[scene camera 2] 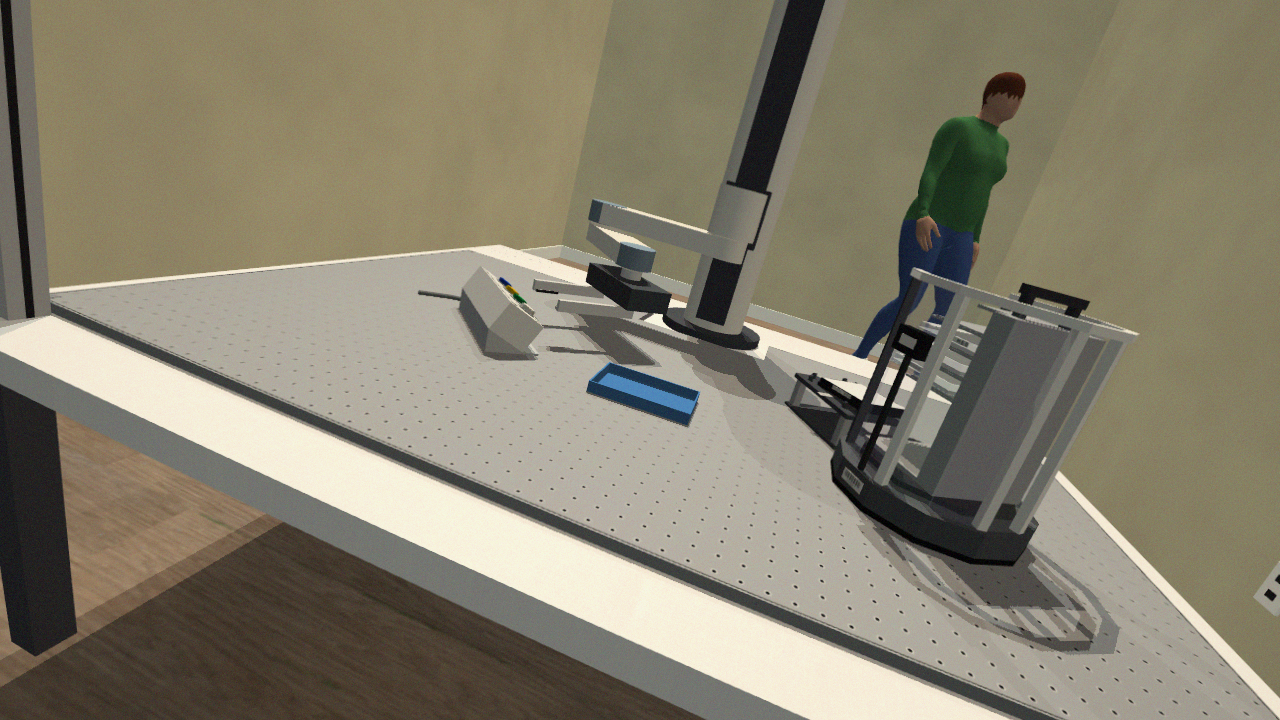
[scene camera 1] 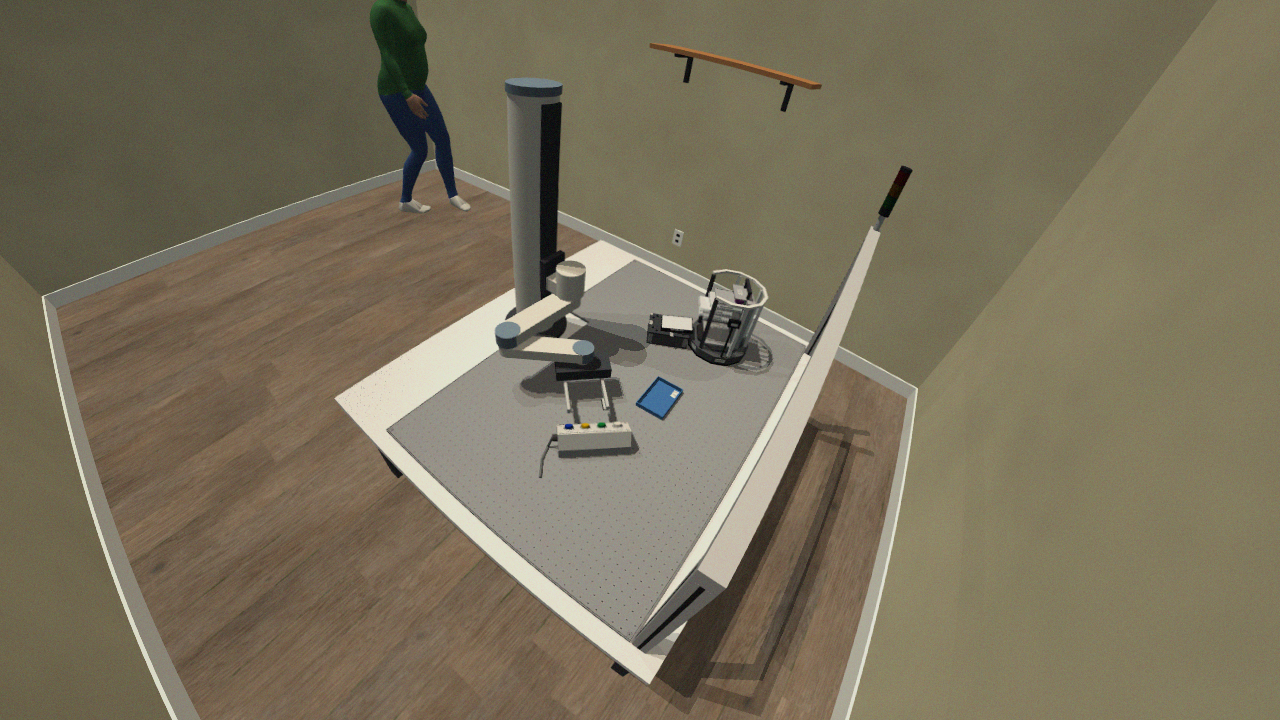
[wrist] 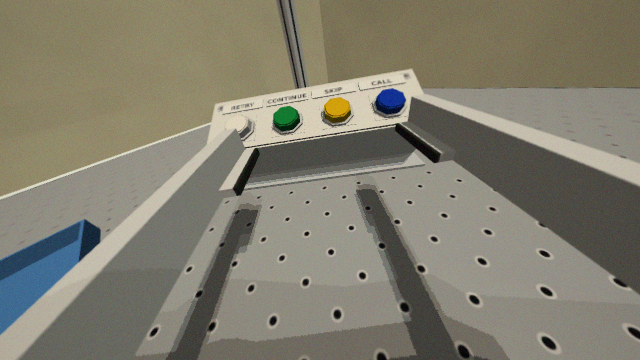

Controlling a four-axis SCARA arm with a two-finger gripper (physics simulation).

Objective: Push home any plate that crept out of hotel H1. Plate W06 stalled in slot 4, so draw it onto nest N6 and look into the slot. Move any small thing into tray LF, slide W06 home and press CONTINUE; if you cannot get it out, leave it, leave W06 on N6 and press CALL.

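Seen in the pictures: gripper, fingertip midpoint: point(scene camera 2: 545, 294) point(scene camera 1: 588, 409) point(wrist: 324, 127); arm's base, link origin: point(scene camera 2: 709, 331).
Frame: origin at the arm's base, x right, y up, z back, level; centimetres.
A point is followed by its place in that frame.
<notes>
My gripper point(scene camera 1: 588, 409) @(x 25.2, y 8.4, z -47.6 cm) point(scene camera 2: 547, 296) @(x 25.2, y 8.4, z -47.6 cm) point(wrist: 324, 127) @(x 25.2, y 8.4, z -47.6 cm) is open, with nothing between its fingers. Its fingers point at the button box point(scene camera 1: 594, 438) @(x 32.3, y 8.1, z -55.6 cm) point(scene camera 2: 501, 317) @(x 24.6, y 7.1, z -63.7 cm) from the arm side. In the wrist view the white RETRY point(wrist: 241, 125) @(x 23.5, y 8.0, z -56.9 cm), green CONTINUE point(wrist: 286, 119) @(x 26.5, y 7.9, z -53.5 cm), yellow SKIP point(wrist: 337, 110) @(x 29.9, y 8.0, z -50.1 cm) and blue CALL point(wrist: 390, 102) @(x 33.1, y 7.9, z -46.6 cm) buttons show beyond the fingertips; the left finger partly covers RETRY. A white plate point(scene camera 1: 677, 323) @(x -30.8, y 9.3, z -47.5 cm) lies on the black nest point(scene camera 1: 665, 337) point(scene camera 2: 832, 391); its label is unreadable. Hotel H1 point(scene camera 1: 716, 356) @(x -29.2, y 5.2, z -67.4 cm) point(scene camera 2: 930, 530) @(x -38.4, y 3.5, z -75.3 cm) stands beside the nest; its slots are too small to judge. Blue tray LF point(scene camera 1: 659, 399) @(x 1.1, y 1.5, z -60.5 cm) point(scene camera 2: 642, 394) @(x 1.0, y 1.5, z -60.2 cm) point(wrist: 40, 282) @(x 4.9, y 1.5, z -61.5 cm) lies between box and hotel.
The arm's column point(scene camera 1: 526, 197) @(x 6.5, y 57.4, z -3.7 cm) point(scene camera 2: 769, 134) @(x -0.7, y 47.2, z -7.7 cm) stands at the table's edge. A cable point(scene camera 1: 542, 458) @(x 44.6, y 1.9, z -45.8 cm) leaves the button box. A long pale panel point(scene camera 1: 769, 474) @(x 52.0, y 62.0, z -98.6 cm) with a signal tower point(scene camera 1: 895, 191) @(x -66.1, y 77.4, z -98.4 cm) runs along one side. A person in green point(scene camera 1: 404, 53) point(scene camera 2: 966, 170) is on the floor beyond the table.
</notes>
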